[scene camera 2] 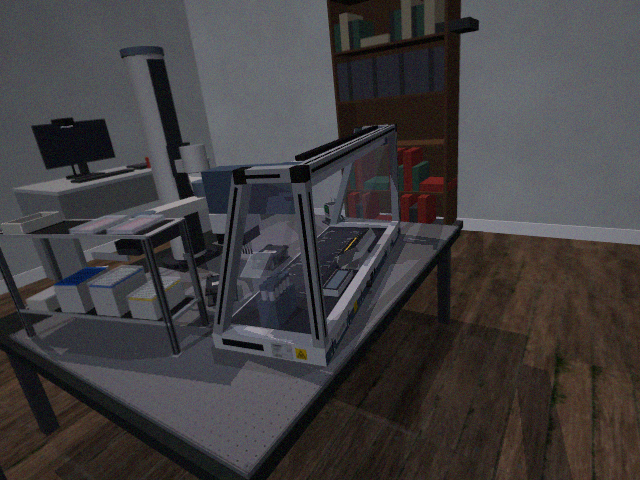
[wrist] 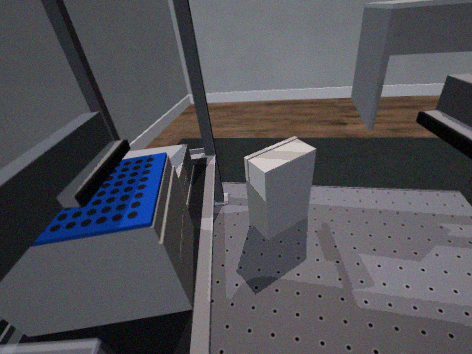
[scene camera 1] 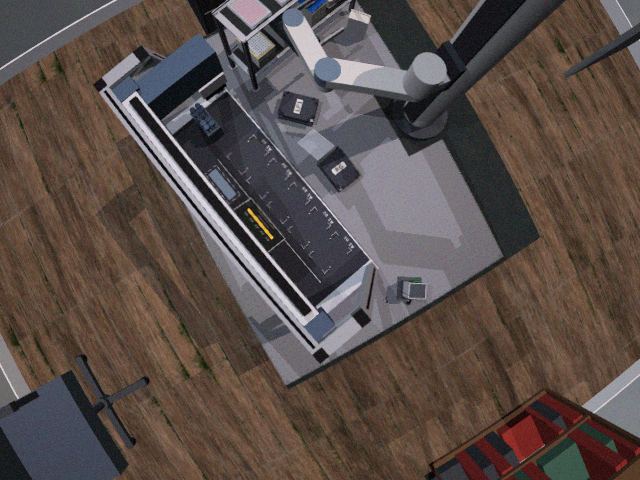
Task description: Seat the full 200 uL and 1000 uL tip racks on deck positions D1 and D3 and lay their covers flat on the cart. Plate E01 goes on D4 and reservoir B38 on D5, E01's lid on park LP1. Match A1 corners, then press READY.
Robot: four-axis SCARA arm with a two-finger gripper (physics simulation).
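Note:
My gripper (wrist: pixel 266 113) is open and empty. Its left finger overlaps the view of the blue-topped tip rack (wrist: pixel 149 199) (scene camera 2: pixel 82 276) on the cart's lower shelf; contact cannot be told. In scene camera 2, a white rack with a blue edge (scene camera 2: pixel 116 279) and a yellow-edged tip rack (scene camera 2: pixel 149 308) (scene camera 1: pixel 261 46) stand beside it. Two pinkish plates (scene camera 2: pixel 98 223) (scene camera 2: pixel 136 223) and a pale open tray (scene camera 2: pixel 32 221) are on the cart's top. Deck (scene camera 1: pixel 237 155) positions D1 to D5 show no labware. Park block LP1 (scene camera 1: pixel 298 107) is bare. Rack volumes and plate names are unreadable.
The cart's posts (scene camera 1: pixel 248 62) (scene camera 2: pixel 161 294) (wrist: pixel 198 85) stand close to the racks. A tall white box (scene camera 1: pixel 358 19) (wrist: pixel 282 185) stands beside the cart. Block RG (scene camera 1: pixel 338 167) lies beside the framed deck enclosure (scene camera 2: pixel 312 258). A small device (scene camera 1: pixel 414 290) stands near the table edge.

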